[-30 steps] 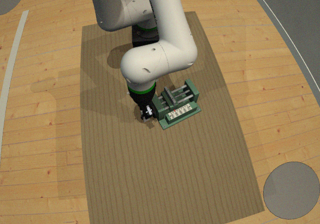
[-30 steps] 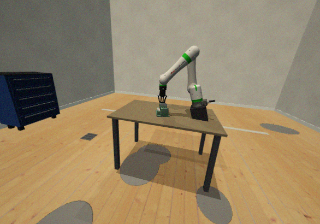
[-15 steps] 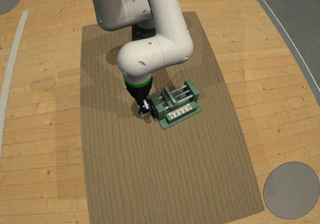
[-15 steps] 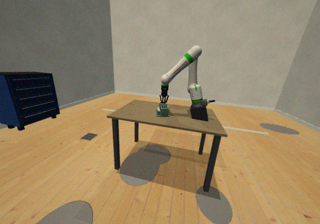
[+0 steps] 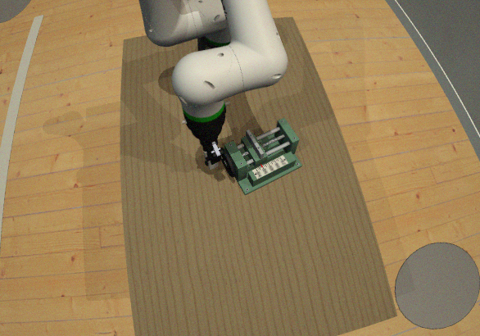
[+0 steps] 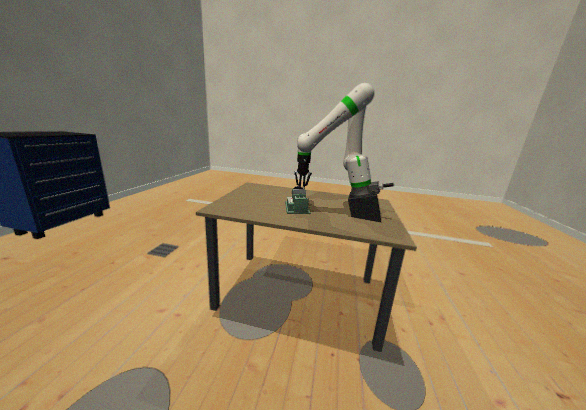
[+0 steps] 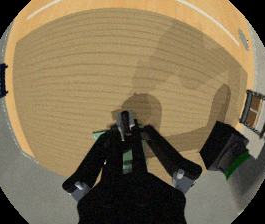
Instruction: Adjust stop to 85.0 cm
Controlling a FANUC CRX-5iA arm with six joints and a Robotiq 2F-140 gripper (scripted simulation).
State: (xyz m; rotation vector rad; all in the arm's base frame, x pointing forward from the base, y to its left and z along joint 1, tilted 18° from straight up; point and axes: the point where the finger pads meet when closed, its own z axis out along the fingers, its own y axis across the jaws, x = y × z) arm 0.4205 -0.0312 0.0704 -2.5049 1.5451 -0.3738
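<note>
The stop block is 130 mm to the left of my hand, 20 mm behind it and 10 mm above it.
</note>
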